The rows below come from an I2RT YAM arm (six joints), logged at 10 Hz.
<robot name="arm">
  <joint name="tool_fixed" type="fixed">
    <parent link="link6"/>
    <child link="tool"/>
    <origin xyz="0 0 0" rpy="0 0 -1.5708"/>
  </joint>
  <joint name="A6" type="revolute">
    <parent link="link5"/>
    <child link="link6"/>
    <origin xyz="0.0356 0 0.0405" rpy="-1.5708 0 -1.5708"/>
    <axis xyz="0 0 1"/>
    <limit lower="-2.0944" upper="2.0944"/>
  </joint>
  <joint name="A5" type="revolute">
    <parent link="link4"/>
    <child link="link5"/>
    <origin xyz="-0.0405 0.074 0.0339" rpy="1.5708 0 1.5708"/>
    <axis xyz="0 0 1"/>
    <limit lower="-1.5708" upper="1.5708"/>
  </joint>
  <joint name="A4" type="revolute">
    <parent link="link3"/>
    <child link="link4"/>
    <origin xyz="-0.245 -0.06 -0.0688" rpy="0 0 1.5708"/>
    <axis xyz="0 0 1"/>
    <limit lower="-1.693" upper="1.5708"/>
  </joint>
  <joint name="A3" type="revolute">
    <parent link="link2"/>
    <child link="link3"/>
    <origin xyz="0 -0.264 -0.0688" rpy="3.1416 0 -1.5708"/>
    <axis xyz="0 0 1"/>
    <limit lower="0" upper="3.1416"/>
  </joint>
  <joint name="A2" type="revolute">
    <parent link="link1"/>
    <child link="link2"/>
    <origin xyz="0.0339 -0.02 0.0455" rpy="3.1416 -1.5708 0"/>
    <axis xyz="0 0 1"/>
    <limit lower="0" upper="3.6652"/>
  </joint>
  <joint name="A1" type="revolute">
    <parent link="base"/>
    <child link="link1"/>
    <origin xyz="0 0 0.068" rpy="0 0 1.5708"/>
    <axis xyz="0 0 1"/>
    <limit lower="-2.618" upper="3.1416"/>
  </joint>
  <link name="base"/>
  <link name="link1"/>
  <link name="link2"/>
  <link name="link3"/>
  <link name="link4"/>
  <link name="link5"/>
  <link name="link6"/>
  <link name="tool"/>
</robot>
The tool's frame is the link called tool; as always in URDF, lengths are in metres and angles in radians.
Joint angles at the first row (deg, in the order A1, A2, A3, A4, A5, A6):
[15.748 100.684 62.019 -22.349 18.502 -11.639]
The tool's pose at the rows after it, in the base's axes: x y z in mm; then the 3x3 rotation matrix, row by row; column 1 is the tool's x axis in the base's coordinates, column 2 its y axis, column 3 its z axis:
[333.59, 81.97, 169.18], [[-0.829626, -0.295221, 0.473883], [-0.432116, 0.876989, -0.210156], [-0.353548, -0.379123, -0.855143]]
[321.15, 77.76, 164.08], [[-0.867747, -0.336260, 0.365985], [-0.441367, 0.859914, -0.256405], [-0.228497, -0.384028, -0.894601]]
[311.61, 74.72, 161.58], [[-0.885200, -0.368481, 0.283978], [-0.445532, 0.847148, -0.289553], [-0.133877, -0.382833, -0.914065]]
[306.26, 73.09, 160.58], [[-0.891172, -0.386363, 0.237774], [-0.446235, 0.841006, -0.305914], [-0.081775, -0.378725, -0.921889]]
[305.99, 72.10, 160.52], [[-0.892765, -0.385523, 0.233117], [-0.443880, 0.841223, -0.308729], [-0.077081, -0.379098, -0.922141]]
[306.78, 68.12, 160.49], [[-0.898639, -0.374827, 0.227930], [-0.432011, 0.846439, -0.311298], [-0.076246, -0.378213, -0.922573]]
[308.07, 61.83, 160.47], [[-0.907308, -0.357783, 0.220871], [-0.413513, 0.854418, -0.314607], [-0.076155, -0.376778, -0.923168]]
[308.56, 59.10, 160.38], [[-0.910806, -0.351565, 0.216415], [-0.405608, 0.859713, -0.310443], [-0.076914, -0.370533, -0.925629]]
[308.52, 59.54, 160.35], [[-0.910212, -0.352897, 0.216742], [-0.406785, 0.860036, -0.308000], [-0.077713, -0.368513, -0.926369]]
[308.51, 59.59, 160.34], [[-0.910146, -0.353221, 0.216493], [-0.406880, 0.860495, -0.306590], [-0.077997, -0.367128, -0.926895]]
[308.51, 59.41, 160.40], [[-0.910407, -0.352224, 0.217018], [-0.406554, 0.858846, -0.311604], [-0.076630, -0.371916, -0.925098]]
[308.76, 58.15, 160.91], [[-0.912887, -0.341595, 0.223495], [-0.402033, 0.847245, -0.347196], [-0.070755, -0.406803, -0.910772]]
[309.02, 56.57, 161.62], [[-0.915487, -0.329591, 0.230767], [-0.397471, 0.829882, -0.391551], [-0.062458, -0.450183, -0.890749]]
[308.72, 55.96, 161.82], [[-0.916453, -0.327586, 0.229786], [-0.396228, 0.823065, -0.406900], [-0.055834, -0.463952, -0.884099]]
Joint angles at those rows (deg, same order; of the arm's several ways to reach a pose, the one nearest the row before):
[15.770 100.706 62.040 -26.326 19.333 -11.638]
[15.747 100.728 62.018 -33.757 20.250 -11.640]
[15.748 100.727 62.019 -39.267 20.841 -11.638]
[15.748 100.729 62.020 -42.304 21.037 -11.595]
[15.594 100.727 62.018 -42.566 21.103 -11.596]
[14.851 100.728 62.019 -42.631 21.059 -11.574]
[13.672 100.728 62.020 -42.654 20.972 -11.573]
[13.124 100.726 62.018 -42.676 20.578 -11.596]
[13.190 100.727 62.018 -42.653 20.447 -11.595]
[13.190 100.726 62.019 -42.655 20.360 -11.595]
[13.191 100.728 62.021 -42.677 20.666 -11.595]
[13.191 100.727 62.019 -42.654 22.895 -11.463]
[13.191 100.728 62.018 -42.653 25.715 -11.398]
[13.191 100.728 62.021 -42.873 26.655 -11.398]

